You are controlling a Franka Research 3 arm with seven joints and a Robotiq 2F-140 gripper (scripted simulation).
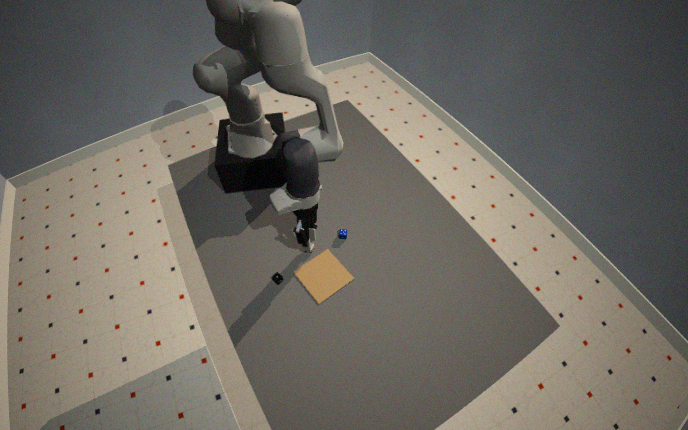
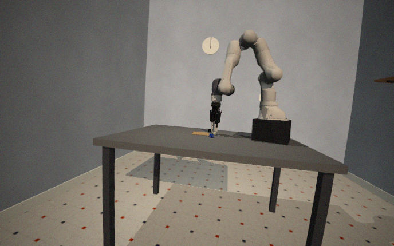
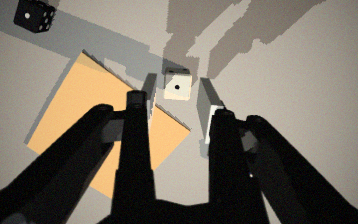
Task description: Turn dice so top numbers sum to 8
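The white die lies 50 mm below my hand. The rest, counted from my hand: blue die 120 mm to the left, 50 mm below; then black die 60 mm ahead, 130 mm to the right, 50 mm below; then tan mat 110 mm ahead, 60 mm below.
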